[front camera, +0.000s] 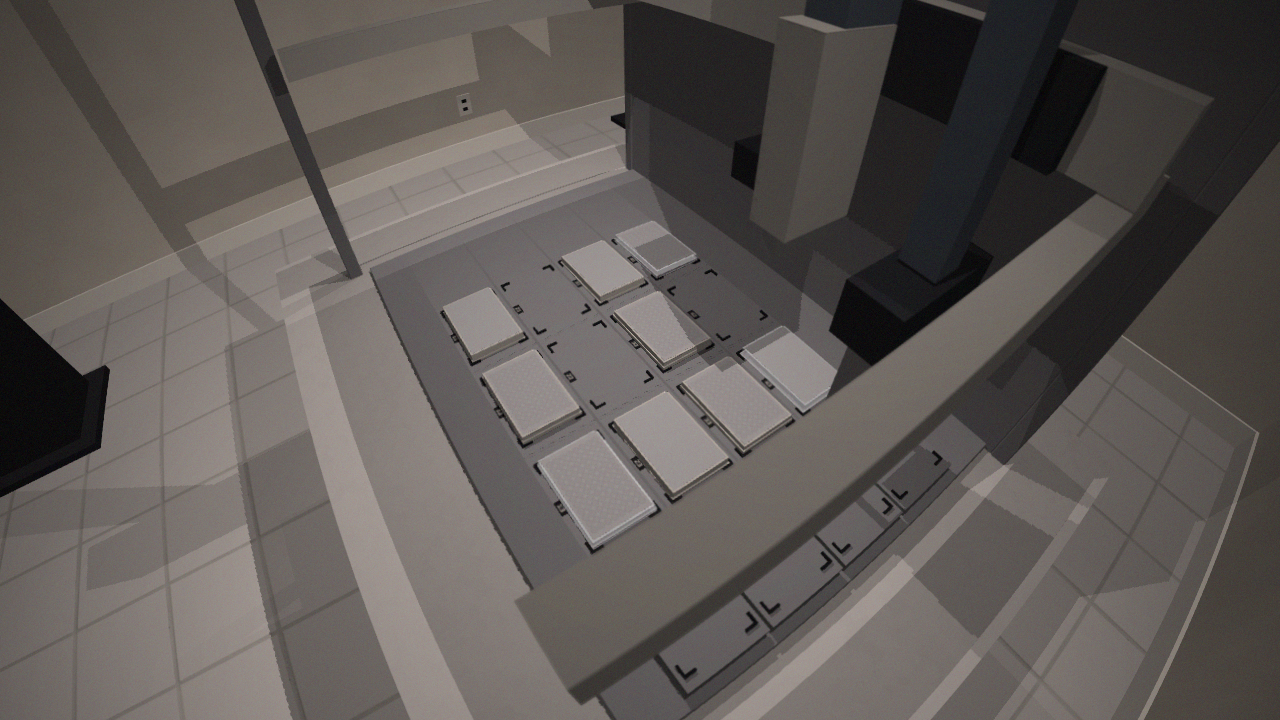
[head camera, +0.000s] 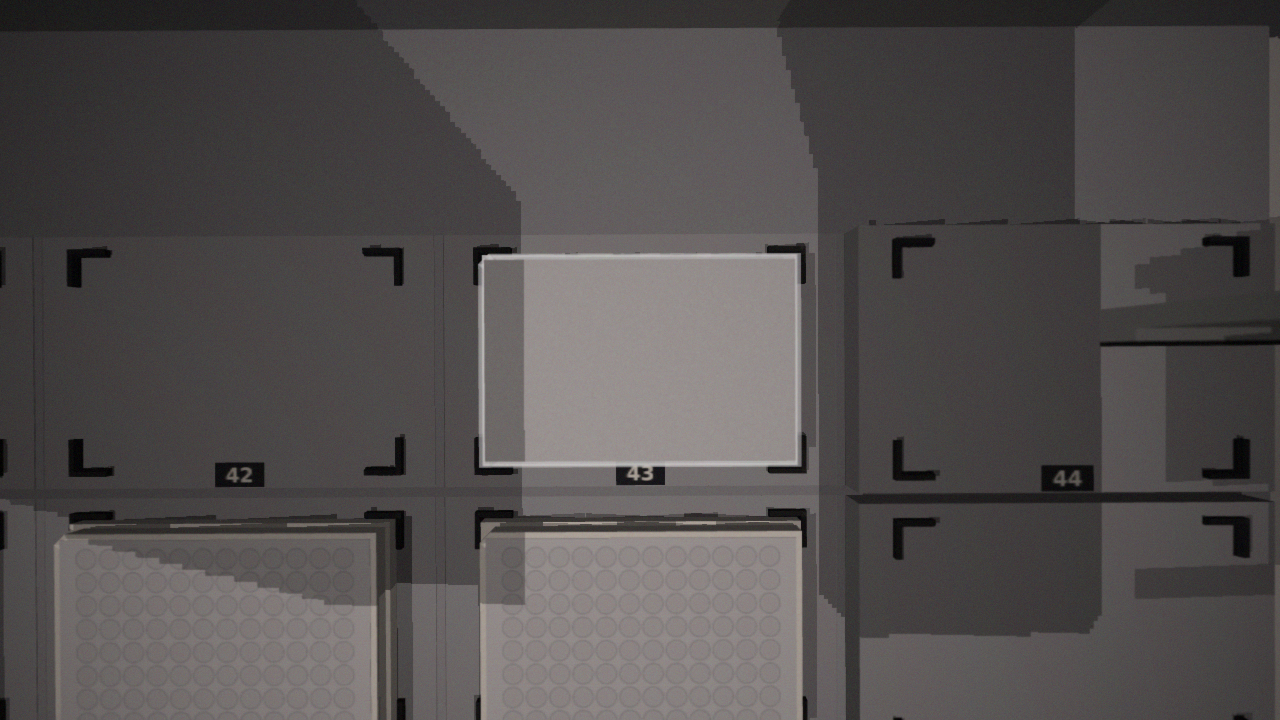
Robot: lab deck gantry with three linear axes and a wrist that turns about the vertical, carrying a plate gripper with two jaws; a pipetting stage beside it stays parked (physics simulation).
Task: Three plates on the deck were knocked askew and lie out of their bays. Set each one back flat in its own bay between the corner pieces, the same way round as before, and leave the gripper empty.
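Places are measured from the robot's base along level axes (x right, y ahead, z up), in millimetres.
Where they show: gripper, fingertip midpoint: (head camera: 1174, 539); robot's base, link origin: (front camera: 443, 313).
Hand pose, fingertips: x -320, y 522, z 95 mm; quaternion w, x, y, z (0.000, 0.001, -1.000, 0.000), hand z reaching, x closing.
Each offset is from my fingertips to the top centre of the thing. "pt": to the spot under its first point.
A pale plate {dx -44, dy -130, dz -81 mm} (front camera: 792, 368) (head camera: 644, 358) lies flat and square between the corner pieces of bay 43. Another pale plate {dx -44, dy -458, dz -81 mm} (front camera: 656, 247) lies flat in the far corner bay. Other plates, including a round-welled one {dx +63, dy -294, dz -81 mm} (front camera: 662, 328) (head camera: 219, 626), a second beside it {dx +63, dy -130, dz -81 mm} (front camera: 736, 404) (head camera: 640, 626), and one at the near left (front camera: 597, 488), also line up with their bays. None of the visible plates looks askew. My gripper (front camera: 908, 313) is above the right side of the deck, its black body in view; the front rail hides its jaws and whatever may be between them.
The beige rail (front camera: 841, 456) crosses the front camera's view. The parked pipetting stage (front camera: 810, 134) stands beyond the deck. Bay 42 {pt dx -42, dy -292, dz -95 mm} (front camera: 716, 304) (head camera: 237, 358) and bay 44 {pt dx -34, dy +2, dz -81 mm} (head camera: 984, 385) hold no plate. Raised bays {pt dx +164, dy +86, dz -81 mm} (front camera: 796, 573) lie along the right edge.
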